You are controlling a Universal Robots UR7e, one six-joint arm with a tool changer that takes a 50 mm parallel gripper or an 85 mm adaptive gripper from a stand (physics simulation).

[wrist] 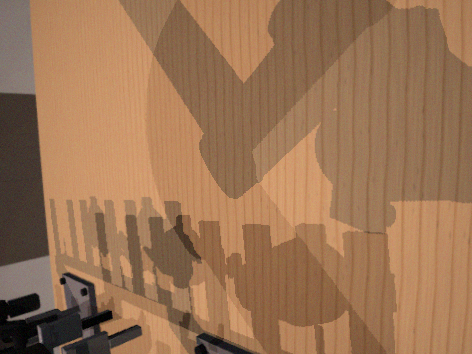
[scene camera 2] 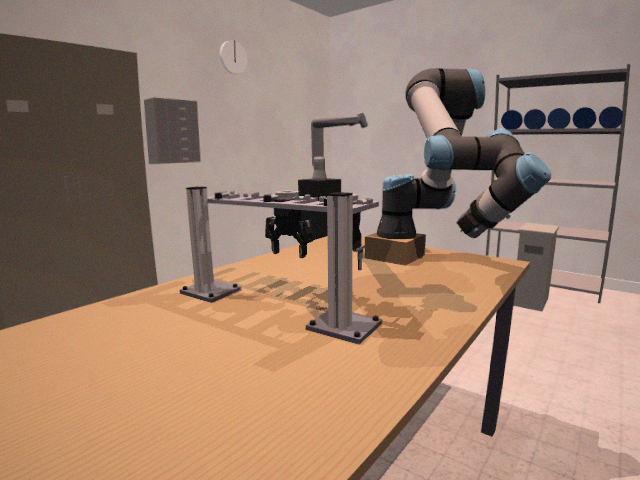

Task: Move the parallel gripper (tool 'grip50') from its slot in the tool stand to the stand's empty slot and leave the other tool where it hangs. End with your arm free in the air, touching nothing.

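Seen in the pictures: arm's base, origin of its link: (scene camera 2: pixel 396 235).
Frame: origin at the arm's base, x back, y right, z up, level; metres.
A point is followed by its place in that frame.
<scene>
The tool stand (scene camera 2: pixel 340 263) {x -0.644, y -0.289, z 0.082 m} has two metal posts and a raised slotted board. The parallel gripper (scene camera 2: pixel 357 229) (wrist: pixel 60 326) hangs at the board's right end, partly hidden behind the right post; in the wrist view its grey blocks and dark fingers show at the lower left. The black adaptive gripper (scene camera 2: pixel 291 222) hangs beside it, its fingers pointing down. No tool shows below the board's left end, where the empty slot appears to be. My arm's bare tool end (scene camera 2: pixel 469 224) is in the air to the right of the stand, apart from it, with no gripper on it.
My arm's base stands on a wooden block (scene camera 2: pixel 393 249) {x -0.086, y -0.047, z -0.033 m} behind the stand, on the wooden table (scene camera 2: pixel 206 387) {x -0.964, y -0.257, z -0.086 m} (wrist: pixel 100 100) {x -0.301, y 0.082, z -0.086 m}. In the wrist view, a foot plate (wrist: pixel 80 296) {x -0.672, y 0.163, z -0.074 m} of the stand shows at the lower left. A shelf rack (scene camera 2: pixel 613 180) and a grey cabinet (scene camera 2: pixel 535 273) are beyond the table.
</scene>
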